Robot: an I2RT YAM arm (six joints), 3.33 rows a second.
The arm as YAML. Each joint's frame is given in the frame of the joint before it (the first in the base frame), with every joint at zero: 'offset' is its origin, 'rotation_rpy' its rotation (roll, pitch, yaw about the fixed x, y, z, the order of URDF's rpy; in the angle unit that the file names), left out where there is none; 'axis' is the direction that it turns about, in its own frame. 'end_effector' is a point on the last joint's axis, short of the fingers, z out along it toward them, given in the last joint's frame.
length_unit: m
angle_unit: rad
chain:
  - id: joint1
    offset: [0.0, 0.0, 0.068]
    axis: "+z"
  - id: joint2
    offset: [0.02, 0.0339, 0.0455]
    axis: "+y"
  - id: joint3
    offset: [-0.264, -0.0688, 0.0]
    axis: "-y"
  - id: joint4
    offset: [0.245, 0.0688, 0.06]
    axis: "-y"
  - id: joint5
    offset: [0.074, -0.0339, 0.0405]
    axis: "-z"
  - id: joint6
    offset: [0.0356, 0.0, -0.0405]
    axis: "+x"
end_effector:
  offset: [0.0, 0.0, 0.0]
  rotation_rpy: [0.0, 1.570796, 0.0]
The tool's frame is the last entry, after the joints.
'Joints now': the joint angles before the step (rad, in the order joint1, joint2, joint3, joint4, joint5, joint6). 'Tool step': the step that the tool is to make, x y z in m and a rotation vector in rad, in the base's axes. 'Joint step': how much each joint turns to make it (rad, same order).
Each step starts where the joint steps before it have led.
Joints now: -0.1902 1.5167 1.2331 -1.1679 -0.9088 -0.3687
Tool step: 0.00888 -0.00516 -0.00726 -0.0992 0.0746 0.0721
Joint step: -0.0031 0.0907 0.0752 -0.1312 0.1082 -0.1222
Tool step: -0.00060 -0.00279 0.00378 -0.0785 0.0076 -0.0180
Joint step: -0.0030 -0.0102 0.0123 0.0008 0.0782 0.0224
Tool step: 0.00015 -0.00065 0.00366 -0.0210 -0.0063 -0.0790
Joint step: 0.0000 -0.0292 -0.0141 0.0627 0.0221 0.1033
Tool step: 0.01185 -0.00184 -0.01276 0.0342 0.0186 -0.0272
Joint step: -0.0008 0.0480 -0.0042 0.0519 -0.0279 0.0377
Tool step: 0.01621 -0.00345 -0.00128 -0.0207 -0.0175 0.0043
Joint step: 0.0008 0.0564 0.0567 0.0167 0.0165 -0.0065
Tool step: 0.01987 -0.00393 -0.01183 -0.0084 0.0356 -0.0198
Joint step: 0.0015 0.0866 0.0548 0.0155 0.0169 0.0261
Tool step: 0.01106 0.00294 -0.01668 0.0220 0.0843 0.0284
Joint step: 0.0144 0.0860 0.0405 -0.0531 -0.0062 -0.0181
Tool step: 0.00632 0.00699 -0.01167 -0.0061 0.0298 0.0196
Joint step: 0.0242 0.0377 0.0030 0.0105 0.0108 0.0065
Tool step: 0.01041 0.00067 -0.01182 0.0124 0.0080 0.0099
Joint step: 0.0056 0.0531 0.0228 0.0164 -0.0108 -0.0064
